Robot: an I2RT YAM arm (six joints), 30 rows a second.
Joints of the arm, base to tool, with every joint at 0 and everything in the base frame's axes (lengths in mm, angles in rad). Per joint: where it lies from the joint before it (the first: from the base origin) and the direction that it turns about. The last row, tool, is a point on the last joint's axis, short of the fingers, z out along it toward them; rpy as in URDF.
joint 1: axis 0 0 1 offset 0.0 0.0 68.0
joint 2: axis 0 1 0 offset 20.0 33.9 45.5
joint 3: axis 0 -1 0 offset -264.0 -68.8 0.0
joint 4: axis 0 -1 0 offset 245.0 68.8 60.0
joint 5: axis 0 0 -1 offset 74.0 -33.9 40.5
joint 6: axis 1 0 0 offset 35.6 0.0 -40.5
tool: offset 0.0 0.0 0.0 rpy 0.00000 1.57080 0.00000
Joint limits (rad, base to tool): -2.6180..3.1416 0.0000..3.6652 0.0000..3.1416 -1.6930..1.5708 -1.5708..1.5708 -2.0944..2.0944
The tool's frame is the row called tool.
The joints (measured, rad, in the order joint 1, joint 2, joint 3, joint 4, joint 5, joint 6), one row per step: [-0.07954 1.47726 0.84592 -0.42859 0.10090 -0.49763]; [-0.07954 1.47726 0.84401 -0.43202 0.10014 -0.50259]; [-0.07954 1.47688 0.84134 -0.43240 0.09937 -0.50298]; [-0.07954 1.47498 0.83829 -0.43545 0.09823 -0.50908]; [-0.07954 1.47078 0.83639 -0.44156 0.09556 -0.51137]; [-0.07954 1.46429 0.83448 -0.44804 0.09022 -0.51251]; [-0.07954 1.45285 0.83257 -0.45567 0.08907 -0.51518]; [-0.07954 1.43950 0.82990 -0.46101 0.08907 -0.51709]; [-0.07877 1.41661 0.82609 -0.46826 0.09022 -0.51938]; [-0.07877 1.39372 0.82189 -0.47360 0.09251 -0.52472]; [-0.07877 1.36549 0.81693 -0.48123 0.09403 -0.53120]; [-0.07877 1.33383 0.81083 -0.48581 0.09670 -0.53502]
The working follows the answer.
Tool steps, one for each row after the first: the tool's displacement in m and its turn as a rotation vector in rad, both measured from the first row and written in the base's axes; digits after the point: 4 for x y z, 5 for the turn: [-0.0007 0.0001 -0.0007 -0.00127 0.00596 0.00468]; [-0.0013 0.0002 -0.0014 -0.00056 0.00862 0.00540]; [-0.0023 0.0003 -0.0020 -0.00210 0.01356 0.01126]; [-0.0035 0.0005 -0.0017 -0.00052 0.01746 0.01455]; [-0.0049 0.0008 -0.0010 0.00377 0.01910 0.01812]; [-0.0068 0.0010 0.0010 0.00334 0.01747 0.02101]; [-0.0088 0.0011 0.0034 0.00196 0.01241 0.02268]; [-0.0119 0.0015 0.0076 -0.00121 0.00102 0.02488]; [-0.0151 0.0017 0.0118 -0.00699 -0.01137 0.02835]; [-0.0190 0.0020 0.0169 -0.01292 -0.02593 0.03311]; [-0.0234 0.0022 0.0224 -0.01911 -0.04606 0.03490]
Tool pose at each row, in the base's axes (x y z in m, rotation vector in rad; rounded; the steps above come from the unrounded poses): [0.2809 -0.0260 0.1847 -0.51796 2.61065 -0.32661]; [0.2802 -0.0259 0.1840 -0.52618 2.61475 -0.32570]; [0.2796 -0.0258 0.1833 -0.52764 2.61709 -0.32406]; [0.2786 -0.0257 0.1828 -0.53720 2.61976 -0.32330]; [0.2774 -0.0255 0.1830 -0.54208 2.62243 -0.31943]; [0.2759 -0.0252 0.1838 -0.54570 2.62289 -0.31228]; [0.2740 -0.0250 0.1858 -0.54909 2.62029 -0.31219]; [0.2720 -0.0249 0.1881 -0.55020 2.61479 -0.31441]; [0.2689 -0.0244 0.1924 -0.55069 2.60296 -0.31993]; [0.2658 -0.0243 0.1966 -0.55339 2.58960 -0.32863]; [0.2618 -0.0240 0.2016 -0.55709 2.57366 -0.33741]; [0.2575 -0.0238 0.2071 -0.55535 2.55339 -0.34835]

